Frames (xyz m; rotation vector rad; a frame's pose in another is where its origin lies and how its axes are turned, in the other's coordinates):
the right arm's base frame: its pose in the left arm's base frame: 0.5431 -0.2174 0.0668 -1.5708 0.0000 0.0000
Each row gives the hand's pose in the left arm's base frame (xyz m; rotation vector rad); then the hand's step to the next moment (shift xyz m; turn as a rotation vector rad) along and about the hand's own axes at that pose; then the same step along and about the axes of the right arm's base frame.
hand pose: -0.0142 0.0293 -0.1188 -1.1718 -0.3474 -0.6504
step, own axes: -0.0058 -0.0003 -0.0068 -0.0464 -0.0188 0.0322
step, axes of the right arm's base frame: -0.0052 0.0056 -0.0047 -0.0451 0.0009 0.0388
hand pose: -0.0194 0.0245 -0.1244 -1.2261 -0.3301 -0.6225
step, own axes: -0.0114 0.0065 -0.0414 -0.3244 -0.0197 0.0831
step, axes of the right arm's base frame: -0.0089 0.0245 -0.0347 -0.2608 0.1376 0.1600
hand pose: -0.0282 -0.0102 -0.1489 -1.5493 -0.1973 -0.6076
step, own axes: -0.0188 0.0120 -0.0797 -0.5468 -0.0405 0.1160
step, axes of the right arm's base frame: -0.0302 0.0228 -0.0736 -0.4491 0.2265 0.2472
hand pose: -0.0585 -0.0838 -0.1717 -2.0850 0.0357 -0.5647
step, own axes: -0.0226 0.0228 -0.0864 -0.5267 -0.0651 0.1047
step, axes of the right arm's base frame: -0.0509 -0.0119 -0.0759 -0.4405 0.1939 0.2469
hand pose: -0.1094 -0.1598 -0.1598 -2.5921 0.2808 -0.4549
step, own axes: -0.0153 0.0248 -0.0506 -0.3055 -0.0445 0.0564
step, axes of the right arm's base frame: -0.0355 -0.0253 -0.0389 -0.2563 0.1056 0.1471
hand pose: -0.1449 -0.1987 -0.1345 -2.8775 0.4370 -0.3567
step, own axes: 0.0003 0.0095 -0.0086 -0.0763 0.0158 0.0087
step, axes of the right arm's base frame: -0.0045 -0.0059 -0.0104 -0.0726 0.0277 0.0107
